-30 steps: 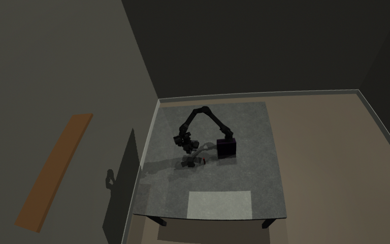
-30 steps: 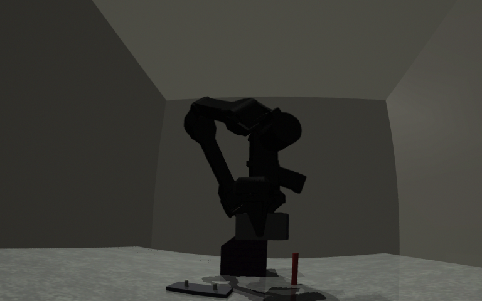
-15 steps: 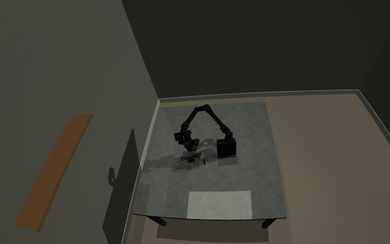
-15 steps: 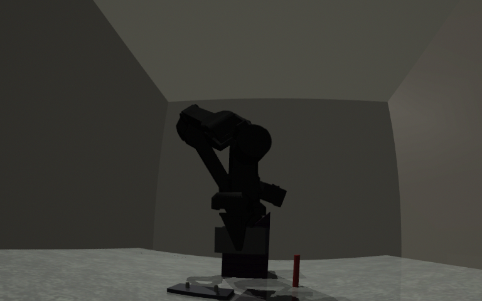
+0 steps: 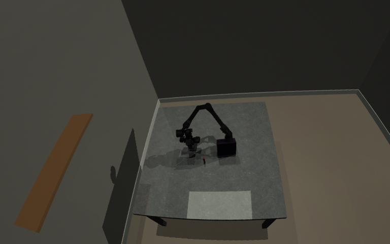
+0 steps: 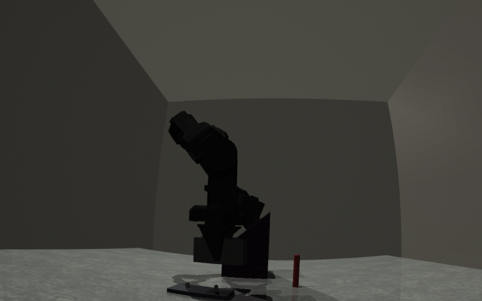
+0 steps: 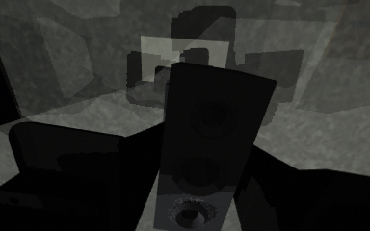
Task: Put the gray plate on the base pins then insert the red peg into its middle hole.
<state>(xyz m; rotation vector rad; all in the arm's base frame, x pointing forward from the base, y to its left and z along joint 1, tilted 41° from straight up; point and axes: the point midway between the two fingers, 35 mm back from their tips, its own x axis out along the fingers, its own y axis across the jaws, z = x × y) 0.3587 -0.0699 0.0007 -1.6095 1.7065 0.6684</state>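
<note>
Right now my gripper tip is 10 mm past the dark base, 40 mm to the left of it and 70 mm above it. Also, from my gripper tip: red peg: 120 mm behind, 160 mm to the left, 40 mm below; then gray plate: 30 mm above.
</note>
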